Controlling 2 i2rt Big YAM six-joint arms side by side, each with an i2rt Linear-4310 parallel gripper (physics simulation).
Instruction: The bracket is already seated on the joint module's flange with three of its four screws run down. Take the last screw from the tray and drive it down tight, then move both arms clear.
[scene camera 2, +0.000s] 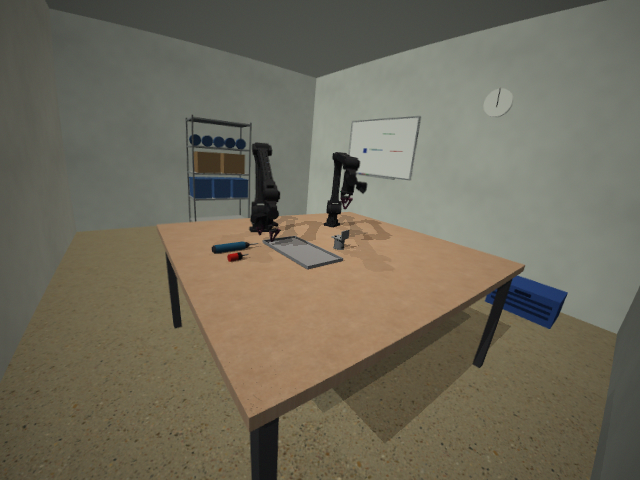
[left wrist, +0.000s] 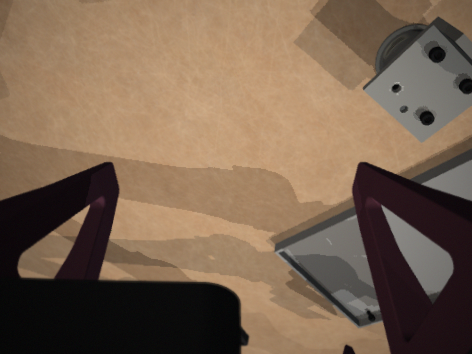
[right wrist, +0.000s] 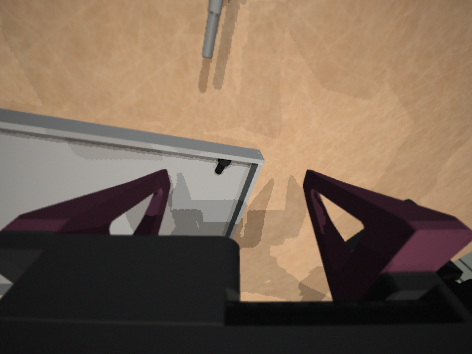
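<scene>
The last screw is black and lies in a corner of the grey tray, against its wall. The bracket sits on the joint module; three black screw heads and an empty hole show in it. My right gripper is open and empty, low over the tray's corner, with the screw ahead of and between its fingertips in the right wrist view. My left gripper is open and empty, high above the table behind the bracket.
A blue power driver and a red-handled screwdriver lie on the table left of the tray in the scene view. A grey tool shaft shows beyond the tray in the right wrist view.
</scene>
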